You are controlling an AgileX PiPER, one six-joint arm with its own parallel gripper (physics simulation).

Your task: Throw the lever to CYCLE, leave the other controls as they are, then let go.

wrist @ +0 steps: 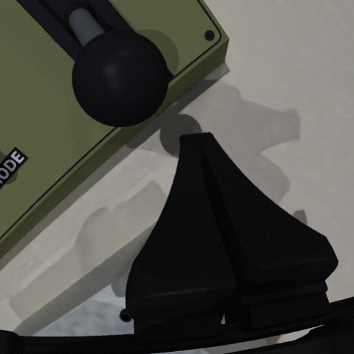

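The lever is a black ball knob [120, 78] on a grey shaft [86, 26] that comes out of a dark slot plate at the upper left of the wrist view. The knob leans towards the panel's near edge. My gripper [195, 150] is shut, its fingertips together with nothing between them. The tips are below and to the right of the knob, apart from it, and appear over the strip just outside the panel's edge. No CYCLE label shows in this view.
The olive green panel [40, 100] fills the upper left, with a small screw [209, 35] at its corner. A partly cut-off MODE label [12, 167] is at the left edge. Shadows of the arm fall on the pale surface beside the panel.
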